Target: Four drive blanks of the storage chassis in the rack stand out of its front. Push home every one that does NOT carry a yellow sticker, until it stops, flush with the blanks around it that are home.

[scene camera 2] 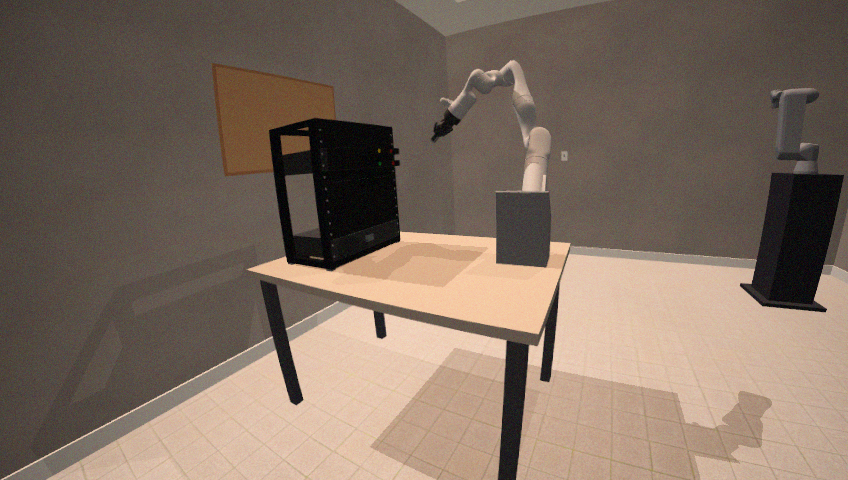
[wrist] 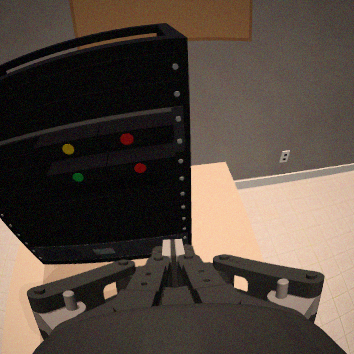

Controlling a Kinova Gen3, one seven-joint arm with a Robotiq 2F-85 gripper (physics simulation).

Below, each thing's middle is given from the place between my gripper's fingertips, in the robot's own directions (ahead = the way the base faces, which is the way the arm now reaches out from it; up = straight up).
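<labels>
I can see the black rack [scene camera 2: 357,217], which is 0.2 m to the left of my hand and 0.2 m below it. The rack is also 0.37 m ahead of my hand.
</labels>
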